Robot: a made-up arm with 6 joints. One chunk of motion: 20 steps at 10 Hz.
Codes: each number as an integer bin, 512 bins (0 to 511) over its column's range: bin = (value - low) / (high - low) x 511, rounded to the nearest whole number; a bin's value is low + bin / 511 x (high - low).
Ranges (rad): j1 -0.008..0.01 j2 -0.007..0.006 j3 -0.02..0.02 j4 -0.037..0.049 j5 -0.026..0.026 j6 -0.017..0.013
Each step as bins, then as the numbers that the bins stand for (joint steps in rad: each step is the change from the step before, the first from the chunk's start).
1 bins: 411 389 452 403 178 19
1 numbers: 0.00648 0.00290 0.01538 0.03082 -0.00789 -0.01588
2 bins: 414 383 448 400 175 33
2 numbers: 0.00658 0.00274 0.01507 0.03032 -0.00819 -0.01506
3 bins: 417 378 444 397 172 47
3 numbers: 0.00669 0.00262 0.01476 0.02981 -0.00850 -0.01424
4 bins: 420 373 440 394 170 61
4 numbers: 0.00679 0.00249 0.01444 0.02931 -0.00870 -0.01342
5 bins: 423 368 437 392 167 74
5 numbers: 0.00690 0.00236 0.01421 0.02897 -0.00901 -0.01266
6 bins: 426 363 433 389 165 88
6 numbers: 0.00701 0.00223 0.01389 0.02847 -0.00921 -0.01183
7 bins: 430 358 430 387 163 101
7 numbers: 0.00715 0.00211 0.01366 0.02813 -0.00941 -0.01107
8 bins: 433 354 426 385 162 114
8 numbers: 0.00725 0.00201 0.01335 0.02779 -0.00951 -0.01031
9 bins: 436 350 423 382 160 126
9 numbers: 0.00736 0.00190 0.01311 0.02729 -0.00972 -0.00960
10 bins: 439 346 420 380 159 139
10 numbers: 0.00746 0.00180 0.01288 0.02695 -0.00982 -0.00884
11 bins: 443 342 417 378 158 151
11 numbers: 0.00760 0.00170 0.01264 0.02662 -0.00992 -0.00814
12 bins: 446 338 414 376 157 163
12 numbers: 0.00771 0.00160 0.01241 0.02628 -0.01002 -0.00743
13 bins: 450 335 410 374 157 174
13 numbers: 0.00785 0.00152 0.01209 0.02594 -0.01002 -0.00678
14 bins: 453 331 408 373 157 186
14 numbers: 0.00796 0.00142 0.01194 0.02577 -0.01002 -0.00608
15 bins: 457 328 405 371 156 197
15 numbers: 0.00810 0.00134 0.01170 0.02544 -0.01013 -0.00543
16 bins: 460 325 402 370 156 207
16 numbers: 0.00820 0.00127 0.01147 0.02527 -0.01013 -0.00485
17 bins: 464 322 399 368 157 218
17 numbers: 0.00834 0.00119 0.01123 0.02493 -0.01002 -0.00420
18 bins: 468 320 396 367 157 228
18 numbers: 0.00849 0.00114 0.01100 0.02477 -0.01002 -0.00361
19 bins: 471 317 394 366 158 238
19 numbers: 0.00859 0.00106 0.01084 0.02460 -0.00992 -0.00303
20 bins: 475 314 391 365 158 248
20 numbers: 0.00873 0.00099 0.01061 0.02443 -0.00992 -0.00244
